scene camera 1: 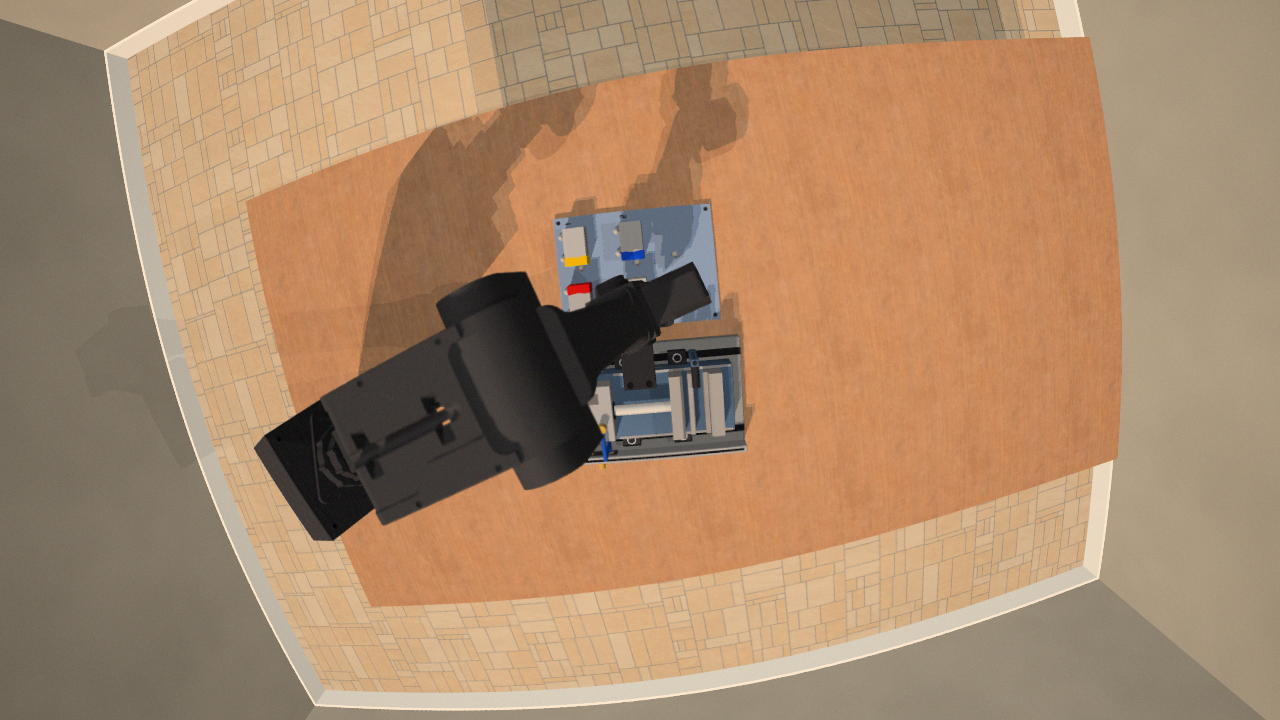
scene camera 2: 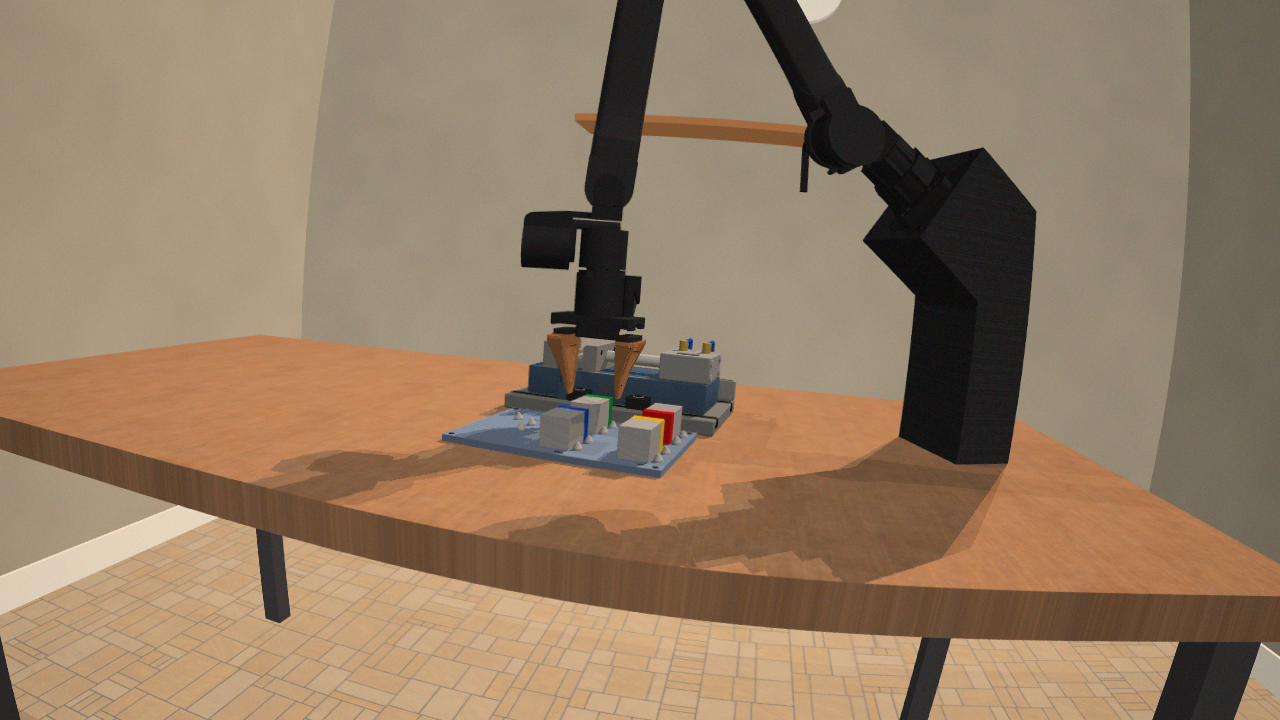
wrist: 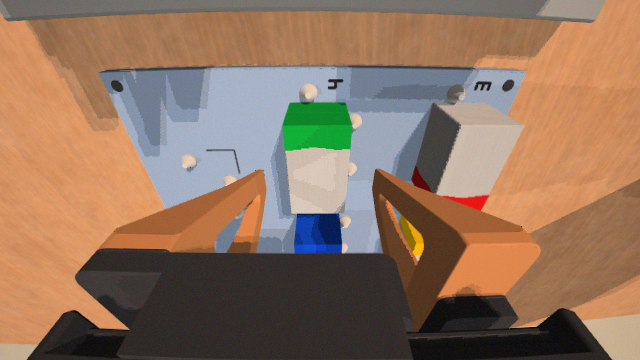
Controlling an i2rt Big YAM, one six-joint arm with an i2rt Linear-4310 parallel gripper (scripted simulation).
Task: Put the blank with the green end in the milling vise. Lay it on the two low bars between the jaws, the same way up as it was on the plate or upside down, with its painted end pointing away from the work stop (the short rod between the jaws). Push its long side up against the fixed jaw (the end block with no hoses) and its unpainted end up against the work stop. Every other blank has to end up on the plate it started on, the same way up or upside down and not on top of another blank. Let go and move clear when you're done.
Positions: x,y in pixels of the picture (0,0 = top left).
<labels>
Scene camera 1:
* yellow-ended blank: 575,243
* milling vise: 661,393
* fixed jaw: 716,396
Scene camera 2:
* my gripper: 593,396
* yellow-ended blank: 640,438
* green-ended blank: 600,407
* red-ended blank: 672,414
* milling vise: 695,398
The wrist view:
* my gripper: 319,179
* blue-ended blank: 315,233
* green-ended blank: 317,135
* red-ended blank: 465,146
</labels>
